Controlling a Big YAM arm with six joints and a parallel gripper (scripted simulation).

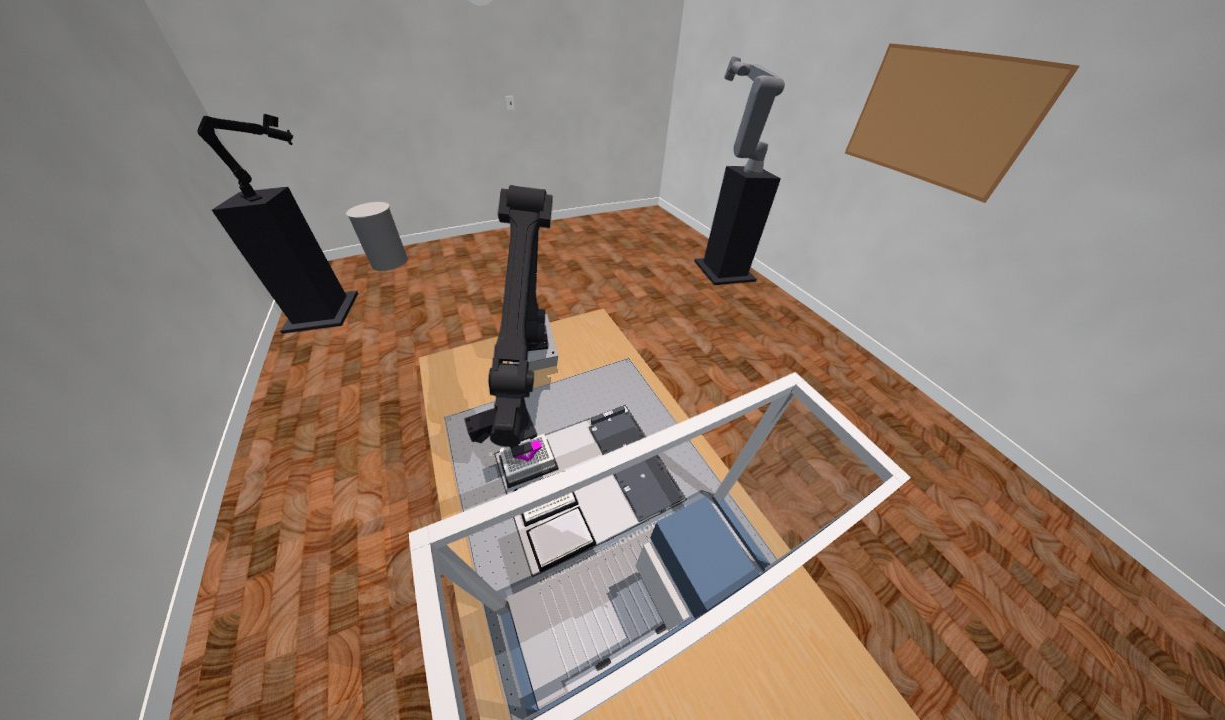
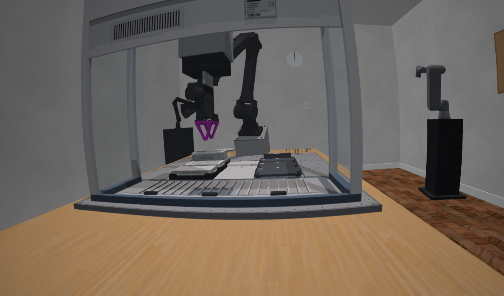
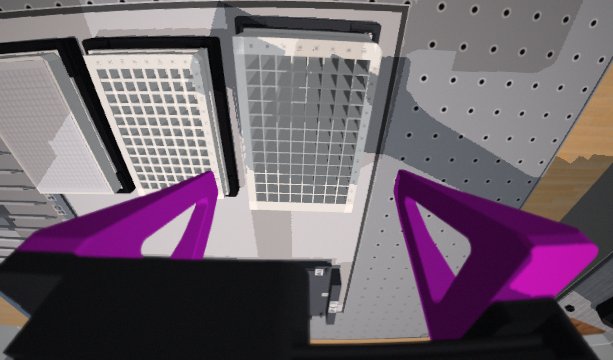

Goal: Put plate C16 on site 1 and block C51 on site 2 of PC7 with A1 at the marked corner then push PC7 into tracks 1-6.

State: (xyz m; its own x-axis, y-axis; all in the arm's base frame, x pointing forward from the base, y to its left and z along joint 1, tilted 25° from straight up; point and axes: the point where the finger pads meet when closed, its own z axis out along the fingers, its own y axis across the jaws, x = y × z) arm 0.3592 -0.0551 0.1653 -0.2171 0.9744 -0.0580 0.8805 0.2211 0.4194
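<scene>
Right now my hand is 100 mm above the nest S1. Also, from my hand: nest S3 (220 mm ahead, 100 mm below, 60 mm to the left); then carrier PC7 (290 mm to the left, 90 mm below, 60 mm ahead); then 96-well plate C15 (110 mm ahead, 90 mm below, 40 mm to the left).
</scene>
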